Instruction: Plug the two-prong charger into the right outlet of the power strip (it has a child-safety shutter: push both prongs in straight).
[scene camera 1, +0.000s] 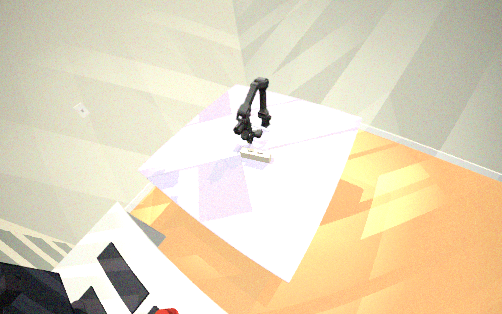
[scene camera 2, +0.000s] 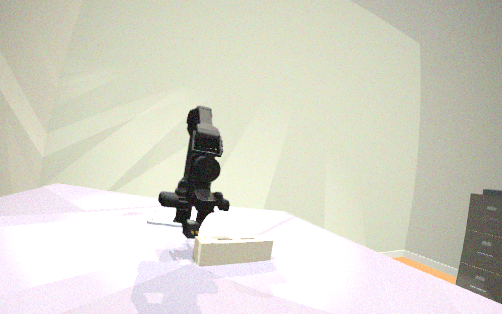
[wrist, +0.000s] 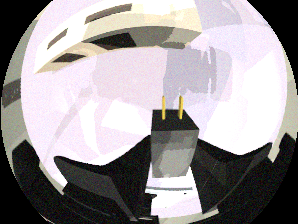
Labels:
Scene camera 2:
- gripper
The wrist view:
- gripper
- two-prong charger: held by the gripper

